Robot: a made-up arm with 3 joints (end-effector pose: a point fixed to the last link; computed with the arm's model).
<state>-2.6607 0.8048 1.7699</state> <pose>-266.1 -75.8 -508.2 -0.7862 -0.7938 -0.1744</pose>
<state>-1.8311 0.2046 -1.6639</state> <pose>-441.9 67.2 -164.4 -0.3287 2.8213 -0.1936</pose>
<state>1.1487 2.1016 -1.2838</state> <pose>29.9 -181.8 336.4 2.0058 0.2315 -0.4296</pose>
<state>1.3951 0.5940 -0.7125</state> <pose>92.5 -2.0 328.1 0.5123 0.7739 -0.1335</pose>
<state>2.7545 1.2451 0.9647</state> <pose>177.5 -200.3 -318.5 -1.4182 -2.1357 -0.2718</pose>
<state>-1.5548 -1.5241 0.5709</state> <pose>-426.3 118.6 78.0 0.8955 -0.8175 -1.4654</pose>
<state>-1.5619 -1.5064 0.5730</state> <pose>-428.5 121.0 73.4 0.8928 -0.8251 -1.4463</pose>
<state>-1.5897 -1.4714 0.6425</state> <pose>-439.1 127.4 63.3 0.9314 -0.7966 -1.3682</pose>
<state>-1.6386 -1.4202 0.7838</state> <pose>-458.3 135.5 46.5 1.0015 -0.7267 -1.2274</pose>
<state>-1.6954 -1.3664 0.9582</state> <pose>-480.0 141.0 26.2 1.0691 -0.6334 -1.0603</pose>
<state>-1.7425 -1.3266 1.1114</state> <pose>-497.0 141.9 9.3 1.1138 -0.5462 -0.9194</pose>
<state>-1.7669 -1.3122 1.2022</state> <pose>-505.7 140.4 1.7 1.1389 -0.4901 -0.8431</pose>
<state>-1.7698 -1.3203 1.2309</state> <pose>-507.7 138.7 3.3 1.1544 -0.4672 -0.8284</pose>
